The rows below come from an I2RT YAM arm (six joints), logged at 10 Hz.
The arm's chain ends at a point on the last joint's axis. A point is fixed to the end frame.
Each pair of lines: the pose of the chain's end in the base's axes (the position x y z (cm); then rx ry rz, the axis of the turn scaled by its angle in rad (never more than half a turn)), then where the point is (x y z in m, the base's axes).
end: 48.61 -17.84 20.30 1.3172 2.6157 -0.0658
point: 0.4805 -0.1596 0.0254
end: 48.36 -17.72 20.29 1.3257 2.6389 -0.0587
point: 0.4745 -0.1557 0.0257
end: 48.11 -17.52 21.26 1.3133 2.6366 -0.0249
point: 0.4748 -0.1509 0.0357
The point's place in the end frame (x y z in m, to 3 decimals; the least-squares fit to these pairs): 0.055 -0.003 0.170
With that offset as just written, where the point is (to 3 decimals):
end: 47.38 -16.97 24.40 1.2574 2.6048 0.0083
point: 0.477 -0.147 0.067
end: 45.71 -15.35 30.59 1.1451 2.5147 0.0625
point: 0.482 -0.134 0.130
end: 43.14 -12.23 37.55 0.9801 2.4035 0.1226
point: 0.484 -0.107 0.205
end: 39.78 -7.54 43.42 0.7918 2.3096 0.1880
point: 0.474 -0.059 0.273
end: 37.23 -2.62 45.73 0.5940 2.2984 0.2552
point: 0.457 -0.001 0.302
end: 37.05 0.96 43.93 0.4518 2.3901 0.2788
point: 0.443 0.042 0.279
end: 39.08 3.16 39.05 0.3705 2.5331 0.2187
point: 0.441 0.059 0.221
